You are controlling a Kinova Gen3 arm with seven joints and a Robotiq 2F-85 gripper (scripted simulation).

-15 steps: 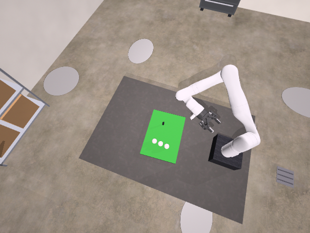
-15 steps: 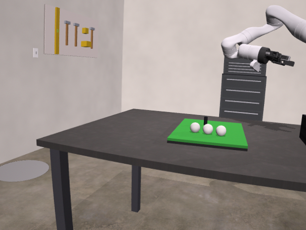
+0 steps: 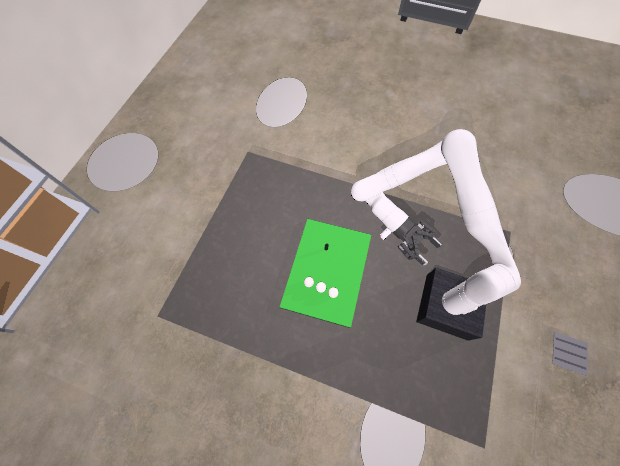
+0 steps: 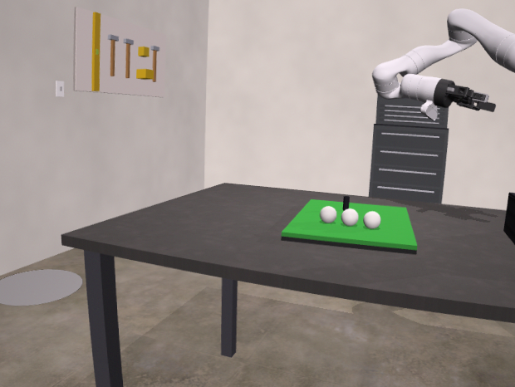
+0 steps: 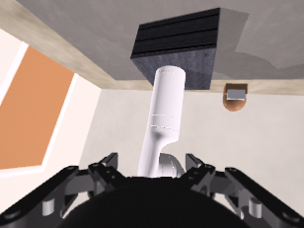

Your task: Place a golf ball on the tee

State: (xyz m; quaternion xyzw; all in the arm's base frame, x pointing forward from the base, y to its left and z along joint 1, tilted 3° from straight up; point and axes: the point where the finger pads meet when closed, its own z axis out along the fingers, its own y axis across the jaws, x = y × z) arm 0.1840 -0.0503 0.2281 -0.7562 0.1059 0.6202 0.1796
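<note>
My hand is 33 cm short of the white golf ball, 30 cm above it and 15 cm to the right of it.
</note>
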